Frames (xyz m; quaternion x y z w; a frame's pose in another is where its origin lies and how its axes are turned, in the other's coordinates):
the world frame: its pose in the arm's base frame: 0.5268 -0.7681 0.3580 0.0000 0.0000 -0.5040 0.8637
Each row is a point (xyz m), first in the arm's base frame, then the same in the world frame.
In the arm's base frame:
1: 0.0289 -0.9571 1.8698
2: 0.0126 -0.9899 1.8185
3: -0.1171 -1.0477 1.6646
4: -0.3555 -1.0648 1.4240
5: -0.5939 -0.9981 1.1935
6: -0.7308 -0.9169 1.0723
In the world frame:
1: -0.0804 -0.5265 1.5118
2: -0.0599 -0.5568 1.4605
3: -0.0734 -0.6981 1.3066
4: -0.1757 -0.9141 1.0660
5: -0.3511 -1.0889 0.8355
6: -0.4891 -1.1681 0.7143

